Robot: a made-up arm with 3 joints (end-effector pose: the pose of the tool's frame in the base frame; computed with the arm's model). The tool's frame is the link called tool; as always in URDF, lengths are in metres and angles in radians.
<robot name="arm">
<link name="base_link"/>
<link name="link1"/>
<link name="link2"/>
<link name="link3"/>
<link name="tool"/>
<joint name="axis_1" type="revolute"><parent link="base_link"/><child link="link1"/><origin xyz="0.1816 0.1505 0.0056" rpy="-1.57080 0.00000 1.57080"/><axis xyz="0 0 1"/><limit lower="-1.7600" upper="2.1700"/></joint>
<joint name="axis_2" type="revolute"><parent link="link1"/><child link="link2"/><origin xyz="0.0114 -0.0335 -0.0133" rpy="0.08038 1.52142 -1.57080"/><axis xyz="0 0 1"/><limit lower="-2.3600" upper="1.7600"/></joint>
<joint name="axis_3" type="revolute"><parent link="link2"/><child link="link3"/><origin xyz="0.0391 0.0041 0.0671" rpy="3.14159 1.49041 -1.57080"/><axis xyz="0 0 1"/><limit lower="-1.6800" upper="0.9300"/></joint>
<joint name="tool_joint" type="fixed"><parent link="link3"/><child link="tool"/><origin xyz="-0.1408 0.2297 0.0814" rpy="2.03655 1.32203 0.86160"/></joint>
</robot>
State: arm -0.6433 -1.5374 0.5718
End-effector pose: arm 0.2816 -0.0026 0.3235 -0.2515 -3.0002 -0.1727
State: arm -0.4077 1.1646 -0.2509
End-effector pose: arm 0.0185 -0.0596 0.0793 -1.1513 0.5482 -0.1906
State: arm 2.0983 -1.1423 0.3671
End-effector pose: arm 0.2221 0.3545 -0.2810 0.2977 -0.4610 3.0244
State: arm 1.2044 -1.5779 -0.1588
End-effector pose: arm 0.2809 0.4274 -0.1098 0.2695 0.9986 -2.8172
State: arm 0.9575 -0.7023 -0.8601
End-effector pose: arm 0.0801 0.2915 -0.1556 -0.7886 0.3380 -2.3532
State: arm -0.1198 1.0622 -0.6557
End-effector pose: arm 0.0103 -0.0038 0.0310 -1.0232 0.4816 -0.3409
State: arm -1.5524 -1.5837 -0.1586
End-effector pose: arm 0.2821 -0.0629 0.2159 -0.2584 -2.9428 -0.4396
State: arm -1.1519 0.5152 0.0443
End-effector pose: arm -0.0234 -0.0668 0.0897 -0.5969 1.2640 0.0855
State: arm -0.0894 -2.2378 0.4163
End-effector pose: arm 0.3323 0.1361 0.3289 -1.1212 -2.4402 0.7176
